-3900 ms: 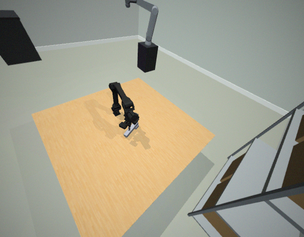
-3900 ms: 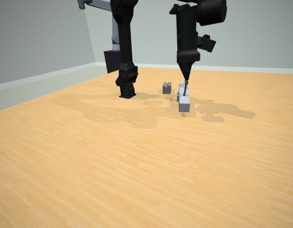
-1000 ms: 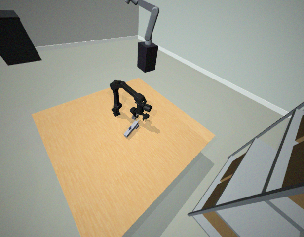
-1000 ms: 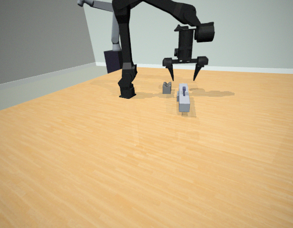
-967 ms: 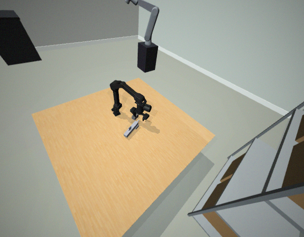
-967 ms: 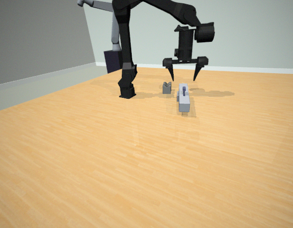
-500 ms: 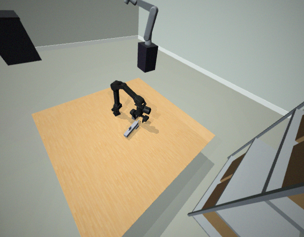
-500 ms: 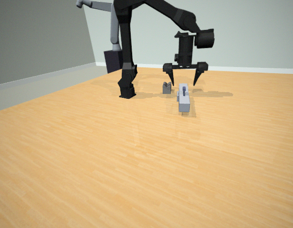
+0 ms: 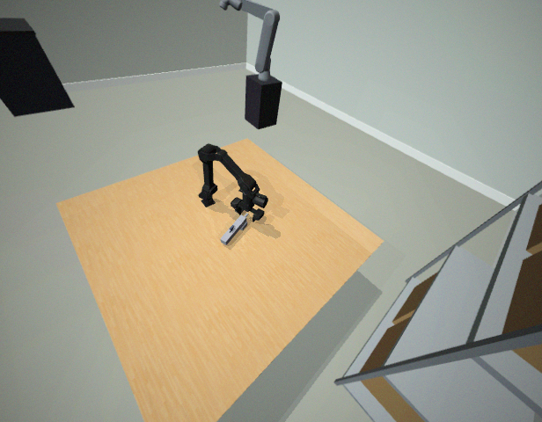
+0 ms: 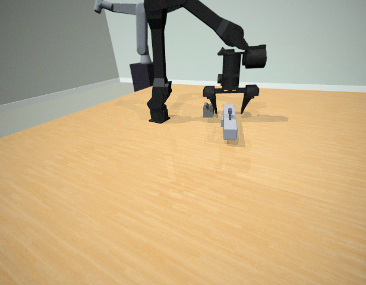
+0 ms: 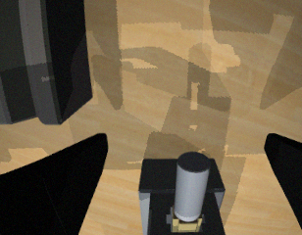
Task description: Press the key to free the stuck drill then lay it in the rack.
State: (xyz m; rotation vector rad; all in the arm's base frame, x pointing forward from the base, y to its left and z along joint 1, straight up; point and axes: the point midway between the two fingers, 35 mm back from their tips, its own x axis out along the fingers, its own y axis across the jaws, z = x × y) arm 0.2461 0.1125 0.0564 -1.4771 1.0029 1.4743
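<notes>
Now: the drill 20 mm ahead of my gripper tip, 50 mm to the right of it and 30 mm above it. Also, from my gripper tip: rack 90 mm behind, 20 mm to the left; then dark key 50 mm ahead, 130 mm to the right, 30 mm above; then light grey block 40 mm ahead, 110 mm to the right, 10 mm above.
</notes>
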